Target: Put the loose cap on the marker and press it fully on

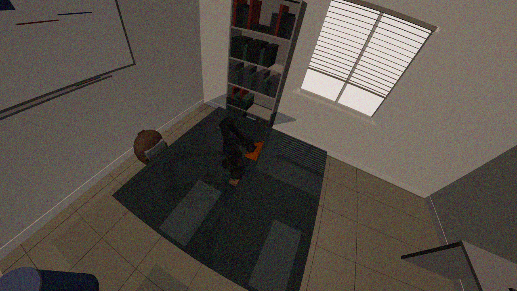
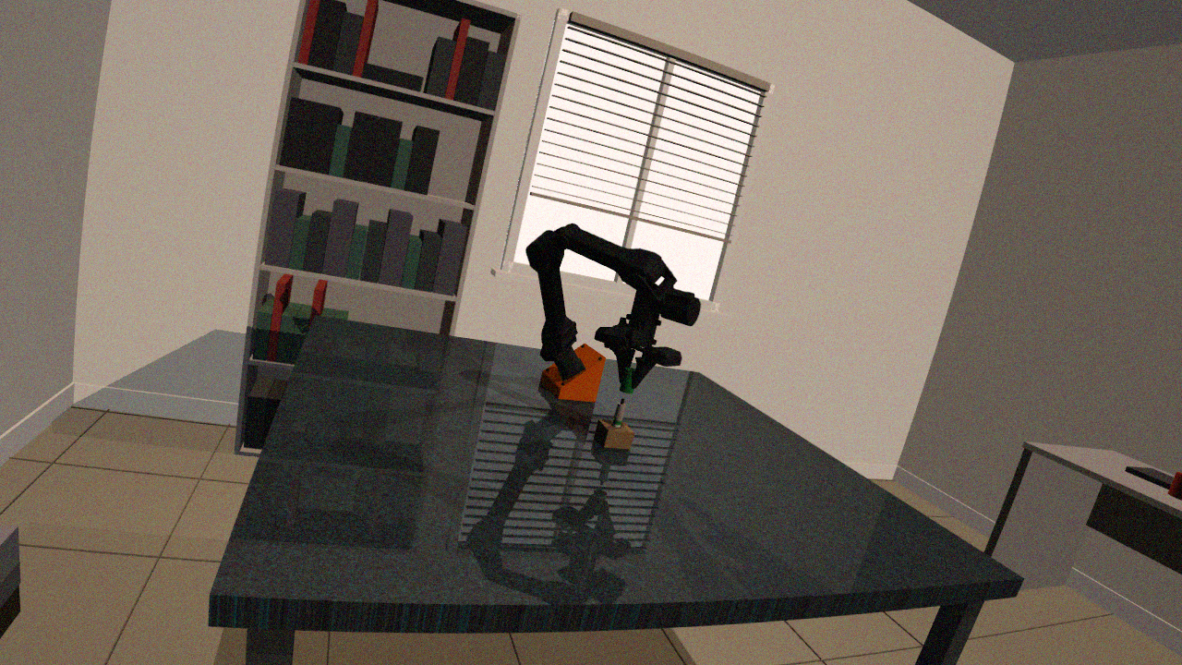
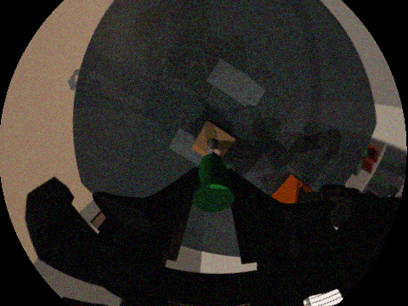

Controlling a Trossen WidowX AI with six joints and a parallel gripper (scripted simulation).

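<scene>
Right now the tan holder block is 110 mm below my gripper tip. From my gripper tip the other things lie so: green cap: 10 mm above.
</scene>
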